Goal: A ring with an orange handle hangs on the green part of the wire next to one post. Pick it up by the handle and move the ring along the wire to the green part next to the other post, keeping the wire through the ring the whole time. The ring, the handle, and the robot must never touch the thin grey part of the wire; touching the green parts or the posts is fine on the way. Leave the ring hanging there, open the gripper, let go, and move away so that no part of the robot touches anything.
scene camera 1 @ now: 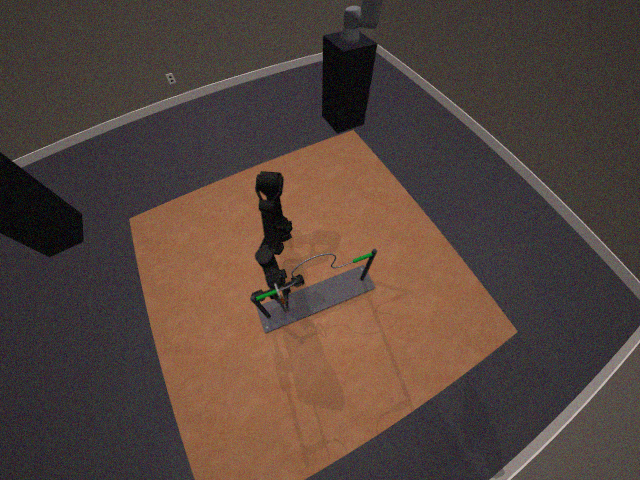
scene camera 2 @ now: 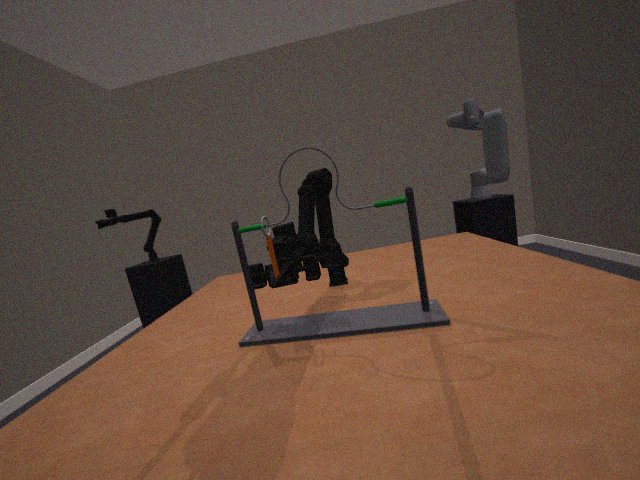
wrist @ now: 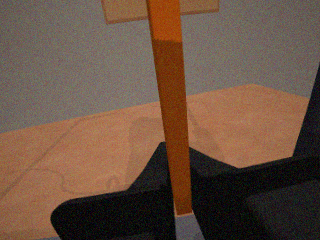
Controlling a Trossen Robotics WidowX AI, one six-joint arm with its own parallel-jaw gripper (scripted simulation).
Labels:
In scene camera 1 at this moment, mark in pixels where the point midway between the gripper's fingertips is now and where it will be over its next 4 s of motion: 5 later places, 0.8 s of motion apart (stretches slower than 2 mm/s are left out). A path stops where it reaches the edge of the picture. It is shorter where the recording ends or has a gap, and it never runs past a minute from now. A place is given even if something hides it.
My gripper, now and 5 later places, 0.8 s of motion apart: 287, 311; 298, 307; 316, 296; 328, 274; 333, 257; 333, 250

